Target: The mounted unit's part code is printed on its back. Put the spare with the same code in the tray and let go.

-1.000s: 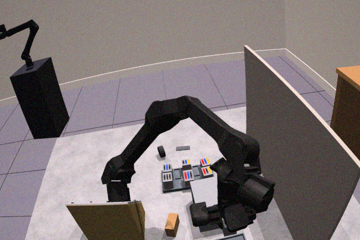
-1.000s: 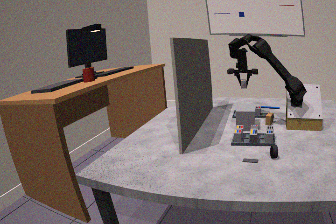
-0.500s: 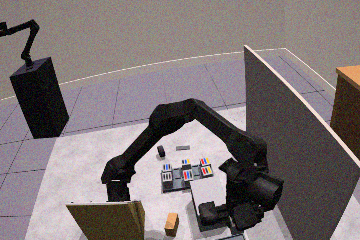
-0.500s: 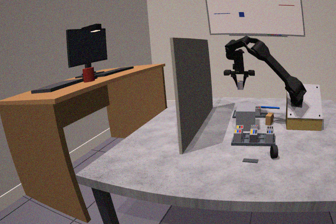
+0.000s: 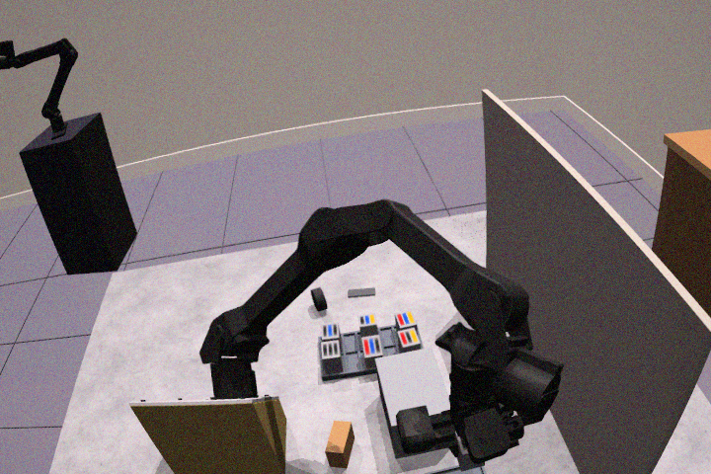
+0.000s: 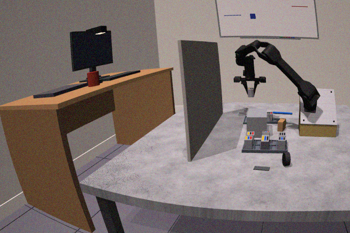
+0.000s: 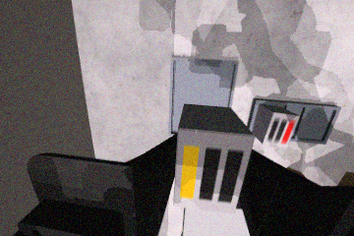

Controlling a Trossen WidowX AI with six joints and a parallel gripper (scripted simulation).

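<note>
The tray lies 14 cm below my gripper tip. Round my gripper tip: grey partition: 17 cm ahead, 23 cm to the left, 8 cm above; tan block: 20 cm behind, 12 cm to the left, 12 cm below; mounted unit: 7 cm behind, 20 cm to the left, 10 cm below.
</note>
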